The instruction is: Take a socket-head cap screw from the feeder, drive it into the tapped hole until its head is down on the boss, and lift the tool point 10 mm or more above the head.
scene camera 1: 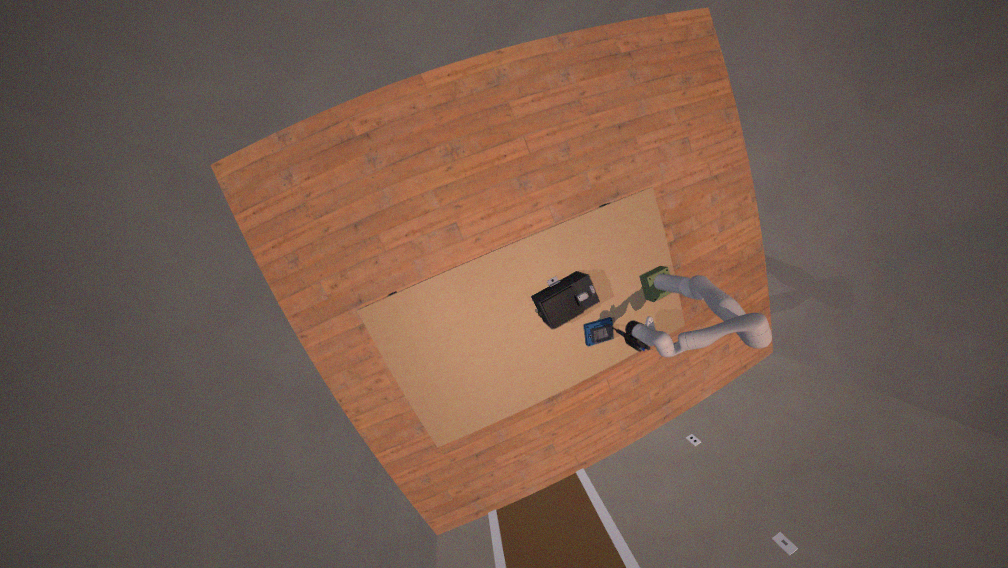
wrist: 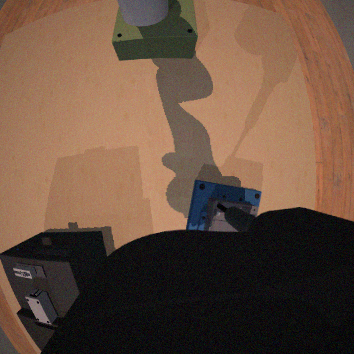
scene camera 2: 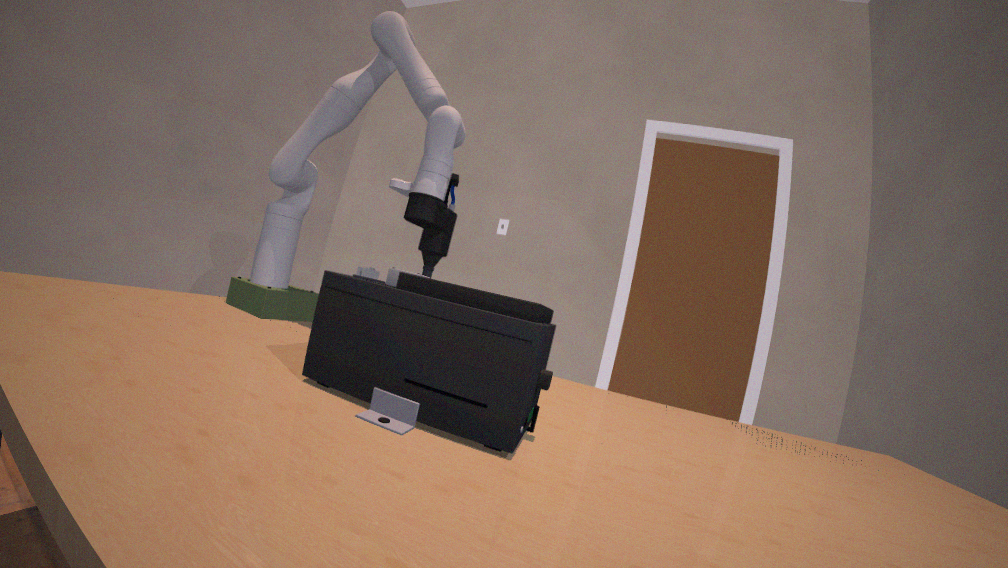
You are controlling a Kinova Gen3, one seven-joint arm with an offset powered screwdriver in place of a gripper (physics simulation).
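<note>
The feeder, a black box (scene camera 1: 558,309) (scene camera 2: 423,352) (wrist: 55,275), stands on the table. A blue plate (scene camera 1: 588,340) (wrist: 198,206) with a grey block (scene camera 1: 600,333) (wrist: 218,223) on it lies beside the feeder. In scene camera 2 the feeder hides both. My screwdriver (scene camera 1: 615,329) (scene camera 2: 427,273) (wrist: 221,206) points down, its dark tip over the upper left part of the grey block in the wrist view. The gap between tip and block cannot be judged. The tapped hole and any screw at the tip are too small or dark to make out. The tool has no visible fingers.
The arm's green base block (scene camera 1: 656,293) (scene camera 2: 262,299) (wrist: 155,48) stands on the table near one end. A small grey angle bracket (scene camera 1: 553,280) (scene camera 2: 395,407) is beside the feeder's long side, away from the blue plate. The black tool housing (wrist: 215,295) covers much of the lower wrist view.
</note>
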